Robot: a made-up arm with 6 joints. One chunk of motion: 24 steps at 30 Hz.
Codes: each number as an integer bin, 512 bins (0 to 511) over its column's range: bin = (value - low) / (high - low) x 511, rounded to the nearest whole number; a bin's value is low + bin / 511 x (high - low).
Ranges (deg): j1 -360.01..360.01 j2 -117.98..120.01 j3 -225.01..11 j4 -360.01..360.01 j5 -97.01..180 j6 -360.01..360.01
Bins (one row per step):
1: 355 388 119 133 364 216
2: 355 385 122 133 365 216
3: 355 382 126 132 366 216
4: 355 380 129 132 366 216
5: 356 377 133 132 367 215
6: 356 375 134 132 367 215
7: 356 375 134 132 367 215
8: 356 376 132 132 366 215
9: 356 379 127 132 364 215
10: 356 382 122 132 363 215
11: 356 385 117 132 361 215
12: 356 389 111 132 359 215
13: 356 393 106 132 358 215
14: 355 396 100 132 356 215
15: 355 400 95 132 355 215
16: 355 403 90 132 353 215
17: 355 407 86 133 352 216
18: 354 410 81 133 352 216
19: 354 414 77 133 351 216
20: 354 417 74 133 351 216
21: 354 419 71 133 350 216
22: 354 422 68 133 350 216
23: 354 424 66 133 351 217
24: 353 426 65 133 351 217
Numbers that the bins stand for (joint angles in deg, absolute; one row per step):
1: 140.20 62.72 -170.05 -172.61 100.31 -55.66
2: 140.20 61.33 -168.66 -172.61 100.85 -55.66
3: 140.20 59.93 -166.82 -174.02 101.40 -55.66
4: 140.20 59.00 -165.43 -174.02 101.40 -55.66
5: 141.61 57.60 -163.58 -174.02 101.94 -57.07
6: 141.61 56.67 -163.12 -174.02 101.94 -57.07
7: 141.61 56.67 -163.12 -174.02 101.94 -57.07
8: 141.61 57.14 -164.04 -174.02 101.40 -57.07
9: 141.61 58.53 -166.35 -174.02 100.31 -57.07
10: 141.61 59.93 -168.66 -174.02 99.77 -57.07
11: 141.61 61.33 -170.97 -174.02 98.69 -57.07
12: 141.61 63.19 -173.74 -174.02 97.60 -57.07
13: 141.61 65.05 -176.05 -174.02 97.06 -57.07
14: 140.20 66.45 -178.82 -174.02 95.98 -57.07
15: 140.20 68.31 -181.13 -174.02 95.43 -57.07
16: 140.20 69.71 -183.44 -174.02 94.35 -57.07
17: 140.20 71.57 -185.29 -172.61 93.81 -55.66
18: 138.79 72.97 -187.60 -172.61 93.81 -55.66
19: 138.79 74.83 -189.45 -172.61 93.26 -55.66
20: 138.79 76.23 -190.83 -172.61 93.26 -55.66
21: 138.79 77.16 -192.22 -172.61 92.72 -55.66
22: 138.79 78.56 -193.60 -172.61 92.72 -55.66
23: 138.79 79.49 -194.53 -172.61 93.26 -54.25
24: 137.38 80.42 -194.99 -172.61 93.26 -54.25

